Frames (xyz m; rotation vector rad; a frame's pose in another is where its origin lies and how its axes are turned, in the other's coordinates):
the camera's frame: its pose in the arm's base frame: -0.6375 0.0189 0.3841 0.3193 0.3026 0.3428
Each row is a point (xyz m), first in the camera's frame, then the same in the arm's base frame.
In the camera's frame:
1: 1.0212 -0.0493 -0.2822
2: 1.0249 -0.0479 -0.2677
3: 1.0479 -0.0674 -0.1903
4: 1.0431 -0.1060 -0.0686
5: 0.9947 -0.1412 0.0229
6: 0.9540 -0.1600 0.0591
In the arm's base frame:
1: 0.1973 0.4264 -0.1277
2: 0.2052 0.4254 -0.1150
3: 0.2576 0.3970 -0.0571
4: 0.3055 0.3300 0.0406
5: 0.3030 0.2574 0.1223
6: 0.2840 0.2163 0.1580

